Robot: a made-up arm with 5 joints.
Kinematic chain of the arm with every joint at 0, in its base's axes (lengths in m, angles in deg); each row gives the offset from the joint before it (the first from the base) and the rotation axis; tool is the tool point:
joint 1: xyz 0 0 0.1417 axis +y
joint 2: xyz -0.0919 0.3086 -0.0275 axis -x
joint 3: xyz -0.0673 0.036 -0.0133 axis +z
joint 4: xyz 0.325 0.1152 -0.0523 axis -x
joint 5: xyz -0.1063 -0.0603 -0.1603 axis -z
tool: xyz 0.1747 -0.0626 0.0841
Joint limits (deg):
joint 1: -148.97..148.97
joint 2: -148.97..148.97
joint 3: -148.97..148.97
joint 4: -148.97..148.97
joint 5: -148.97..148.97
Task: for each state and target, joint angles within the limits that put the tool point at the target. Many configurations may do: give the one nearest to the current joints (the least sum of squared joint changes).
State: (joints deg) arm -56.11 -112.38 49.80 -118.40 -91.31
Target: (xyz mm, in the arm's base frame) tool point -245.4 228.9 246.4
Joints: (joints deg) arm -58.31 -90.60 42.59 -125.33 -96.46
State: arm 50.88 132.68 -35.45 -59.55 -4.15
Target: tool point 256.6 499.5 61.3
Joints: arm 80.46 148.97 -73.45 -70.84 -25.28
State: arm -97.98 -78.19 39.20 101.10 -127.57
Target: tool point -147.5 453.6 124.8
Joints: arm -90.88 -95.02 39.54 107.76 -118.11
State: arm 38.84 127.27 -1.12 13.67 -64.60
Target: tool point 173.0 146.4 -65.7
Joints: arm 20.55 99.45 -8.52 1.20 -52.03
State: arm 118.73 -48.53 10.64 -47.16 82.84
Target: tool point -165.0 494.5 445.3
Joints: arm 142.32 0.24 26.95 -65.79 88.26
